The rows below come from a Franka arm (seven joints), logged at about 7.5 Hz.
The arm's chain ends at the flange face. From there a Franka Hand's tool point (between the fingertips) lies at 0.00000 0.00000 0.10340 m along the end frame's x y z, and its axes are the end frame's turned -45 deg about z.
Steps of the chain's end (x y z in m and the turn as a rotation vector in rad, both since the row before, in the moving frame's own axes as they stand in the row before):
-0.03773 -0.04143 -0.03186 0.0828 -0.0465 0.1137
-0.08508 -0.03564 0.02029 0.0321 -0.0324 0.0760
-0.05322 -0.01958 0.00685 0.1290 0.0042 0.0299
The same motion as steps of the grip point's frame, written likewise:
0.00580 -0.06524 -0.03233 0.0914 0.0257 0.1137
-0.03480 -0.09007 0.02018 0.0456 -0.0002 0.0760
-0.01394 -0.06043 0.00599 0.0882 0.0942 0.0299

